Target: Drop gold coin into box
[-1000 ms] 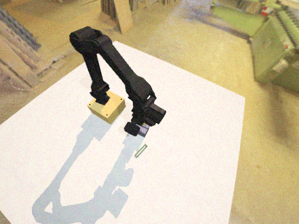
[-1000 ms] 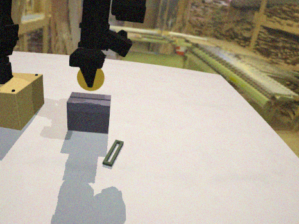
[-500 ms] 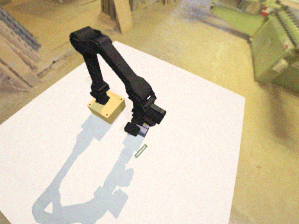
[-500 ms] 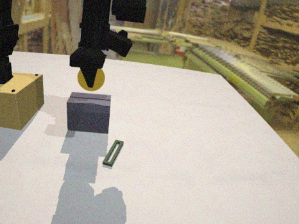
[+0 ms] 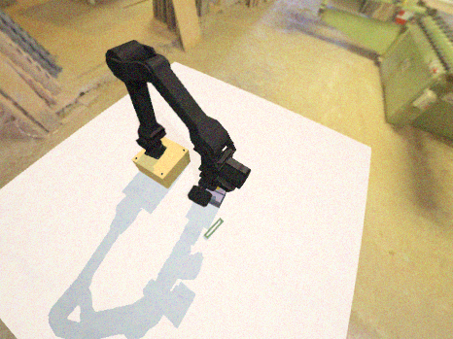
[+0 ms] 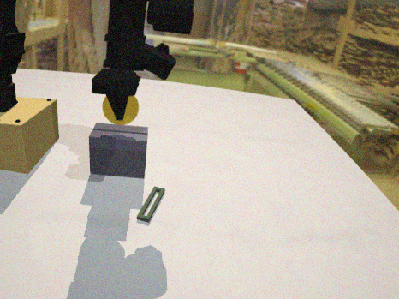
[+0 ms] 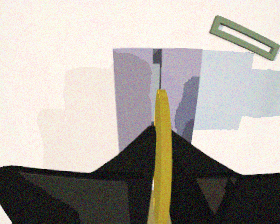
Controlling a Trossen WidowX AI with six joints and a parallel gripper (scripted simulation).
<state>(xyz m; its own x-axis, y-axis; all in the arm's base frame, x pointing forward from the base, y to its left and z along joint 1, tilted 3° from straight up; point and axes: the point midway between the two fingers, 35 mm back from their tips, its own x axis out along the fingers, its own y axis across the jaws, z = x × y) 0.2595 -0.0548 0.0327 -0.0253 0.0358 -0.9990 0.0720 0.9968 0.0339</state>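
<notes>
Right now my gripper tip is 20 mm below the gold coin.
</notes>
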